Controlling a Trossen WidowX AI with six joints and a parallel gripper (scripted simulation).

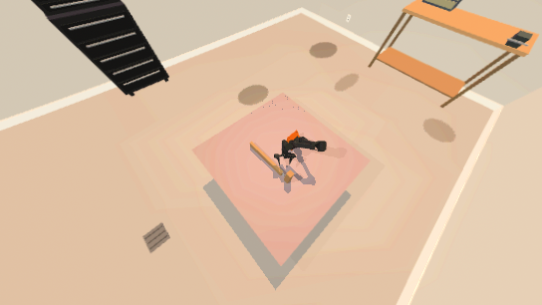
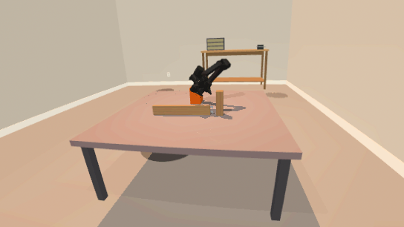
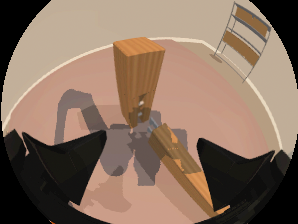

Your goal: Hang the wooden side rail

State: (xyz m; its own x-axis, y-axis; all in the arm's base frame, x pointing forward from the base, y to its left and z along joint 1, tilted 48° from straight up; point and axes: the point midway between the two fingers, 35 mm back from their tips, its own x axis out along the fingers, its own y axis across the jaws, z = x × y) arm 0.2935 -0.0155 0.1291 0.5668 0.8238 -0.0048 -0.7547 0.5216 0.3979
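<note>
Right now the headboard post is 9 cm to the left of my gripper tip, 5 cm below it and 4 cm ahead of it.
</note>
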